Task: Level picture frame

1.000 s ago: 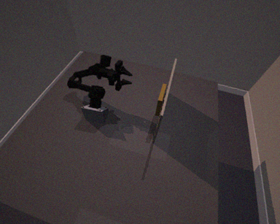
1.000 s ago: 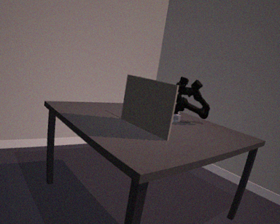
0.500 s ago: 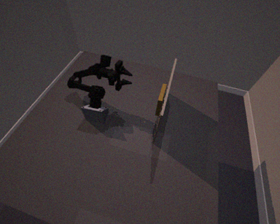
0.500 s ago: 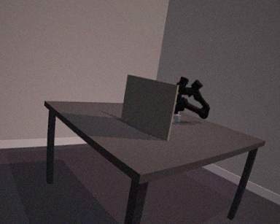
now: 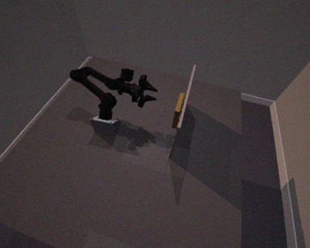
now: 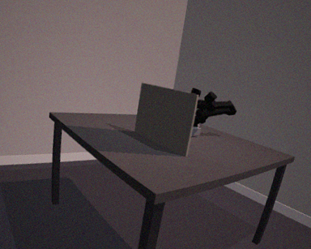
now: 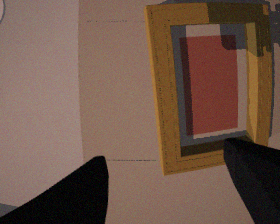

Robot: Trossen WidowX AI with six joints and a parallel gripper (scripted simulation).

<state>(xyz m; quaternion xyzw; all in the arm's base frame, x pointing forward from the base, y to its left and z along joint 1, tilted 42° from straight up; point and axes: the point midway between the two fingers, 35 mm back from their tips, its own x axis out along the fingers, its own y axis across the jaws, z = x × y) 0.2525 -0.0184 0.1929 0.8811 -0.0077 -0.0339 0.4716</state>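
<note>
The picture frame lies 14 cm ahead of my gripper tip, 7 cm below it and 2 cm to the right of it. The rest, counted from my gripper tip: wall panel 15 cm ahead, 8 cm below.
</note>
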